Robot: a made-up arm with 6 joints.
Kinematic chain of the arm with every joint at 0, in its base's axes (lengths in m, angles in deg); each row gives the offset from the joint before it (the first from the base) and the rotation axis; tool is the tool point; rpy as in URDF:
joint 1: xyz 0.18 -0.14 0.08 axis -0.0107 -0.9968 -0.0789
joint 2: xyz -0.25 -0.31 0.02 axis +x
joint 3: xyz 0 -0.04 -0.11 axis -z
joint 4: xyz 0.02 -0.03 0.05 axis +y
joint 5: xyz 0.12 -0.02 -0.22 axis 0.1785 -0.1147 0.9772
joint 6: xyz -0.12 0 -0.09 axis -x
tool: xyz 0.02 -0.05 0.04 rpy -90 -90 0
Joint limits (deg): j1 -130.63..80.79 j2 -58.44..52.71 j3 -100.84..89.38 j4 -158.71..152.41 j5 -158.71..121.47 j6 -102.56..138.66
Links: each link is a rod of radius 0.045 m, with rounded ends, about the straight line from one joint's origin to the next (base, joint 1, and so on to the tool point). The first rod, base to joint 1, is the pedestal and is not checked.
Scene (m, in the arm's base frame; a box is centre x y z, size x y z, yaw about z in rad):
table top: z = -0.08
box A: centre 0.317 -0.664 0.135 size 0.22 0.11 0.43 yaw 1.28
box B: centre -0.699 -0.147 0 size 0.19 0.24 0.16 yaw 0.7
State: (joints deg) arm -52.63 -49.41 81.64 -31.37 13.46 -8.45
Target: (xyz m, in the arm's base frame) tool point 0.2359 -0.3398 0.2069
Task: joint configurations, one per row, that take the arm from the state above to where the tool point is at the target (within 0.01 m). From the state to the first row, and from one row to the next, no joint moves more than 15 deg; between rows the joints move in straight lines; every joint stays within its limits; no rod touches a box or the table.
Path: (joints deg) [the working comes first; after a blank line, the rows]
Joints at the target: -11.30 -58.44 -31.14 -121.94 31.78 -14.93
Straight joint move there: touches box A.

1: -43.24 -49.43 74.88 -41.44 12.35 3.40
2: -33.85 -49.45 68.12 -51.50 11.23 15.25
3: -24.46 -49.47 61.36 -61.57 10.12 27.10
4: -15.07 -49.50 54.60 -71.63 9.01 38.95
5: -4.78 -52.48 44.24 -81.79 10.01 39.04
6: 5.51 -55.46 33.87 -91.94 11.02 39.14
7: 15.80 -58.44 23.51 -102.10 12.02 39.24
8: 9.03 -58.44 9.85 -107.06 16.96 25.70
9: 2.25 -58.44 -3.82 -112.02 21.90 12.16
10: -4.52 -58.44 -17.48 -116.98 26.84 -1.39
11: -11.30 -58.44 -31.14 -121.94 31.78 -14.93

